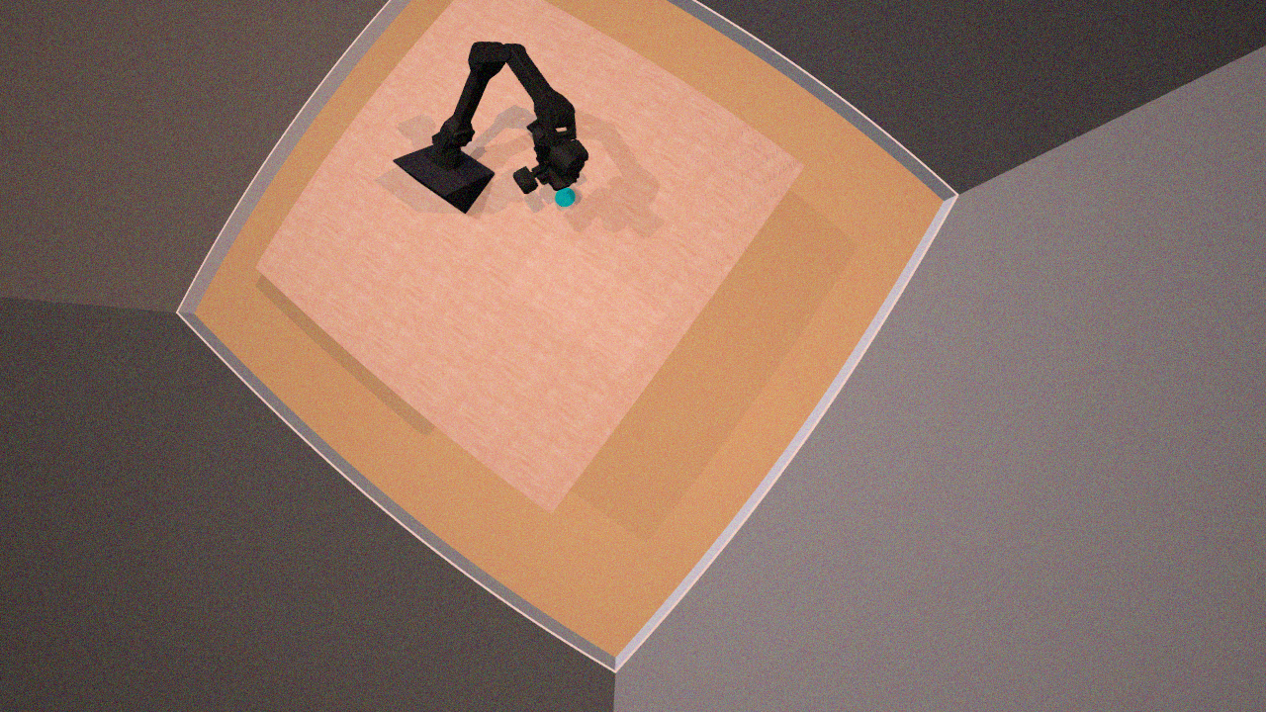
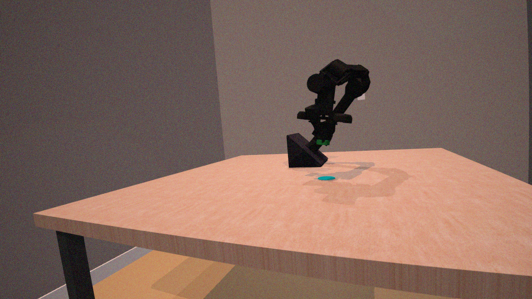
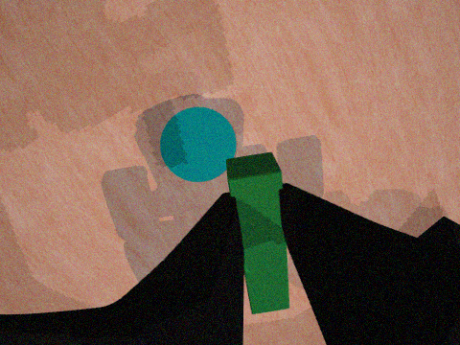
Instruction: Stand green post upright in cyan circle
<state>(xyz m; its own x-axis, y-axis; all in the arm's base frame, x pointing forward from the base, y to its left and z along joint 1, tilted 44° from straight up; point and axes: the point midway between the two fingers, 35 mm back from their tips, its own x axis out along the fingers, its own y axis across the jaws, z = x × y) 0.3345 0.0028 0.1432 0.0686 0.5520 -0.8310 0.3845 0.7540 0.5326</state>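
My gripper tip is 130 mm above the cyan circle and 10 mm to the right of it. The rest, counted from my gripper tip: green post: 20 mm behind, 10 mm to the left.
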